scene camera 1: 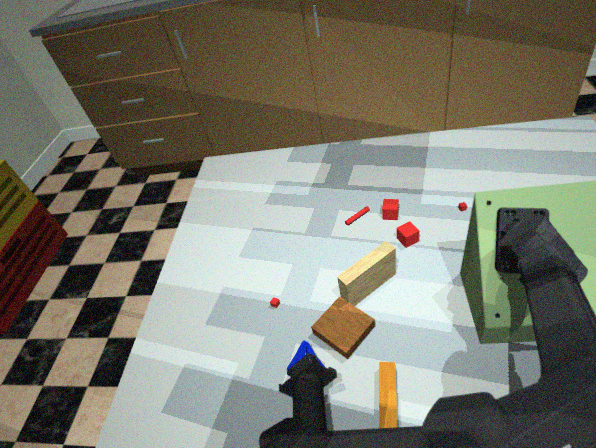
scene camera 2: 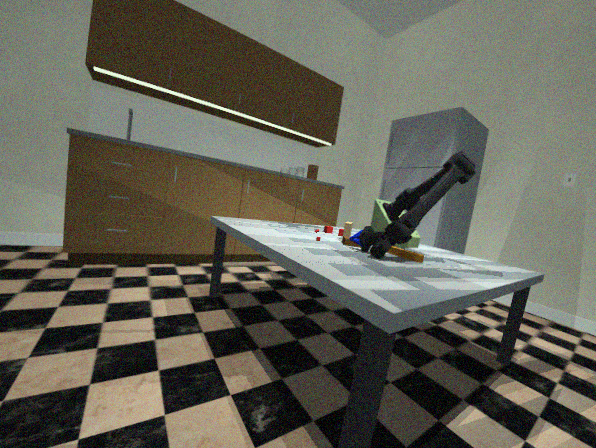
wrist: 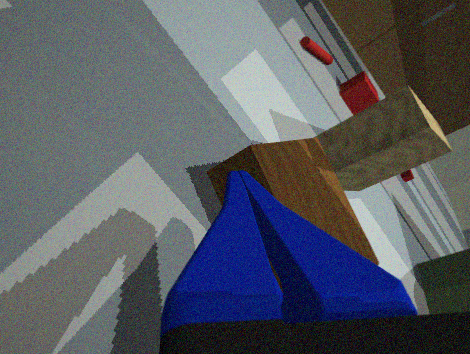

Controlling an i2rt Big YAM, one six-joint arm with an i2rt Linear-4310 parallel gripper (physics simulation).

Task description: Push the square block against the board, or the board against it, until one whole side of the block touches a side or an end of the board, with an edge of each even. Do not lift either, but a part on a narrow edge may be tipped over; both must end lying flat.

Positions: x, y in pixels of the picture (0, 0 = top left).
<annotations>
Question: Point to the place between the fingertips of my gripper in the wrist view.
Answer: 235, 183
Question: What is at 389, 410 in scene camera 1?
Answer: An orange bar.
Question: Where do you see a square block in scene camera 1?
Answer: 343, 327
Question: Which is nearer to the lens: the board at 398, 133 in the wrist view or the square block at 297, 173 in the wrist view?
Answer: The square block.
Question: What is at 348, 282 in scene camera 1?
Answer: A board.
</annotations>
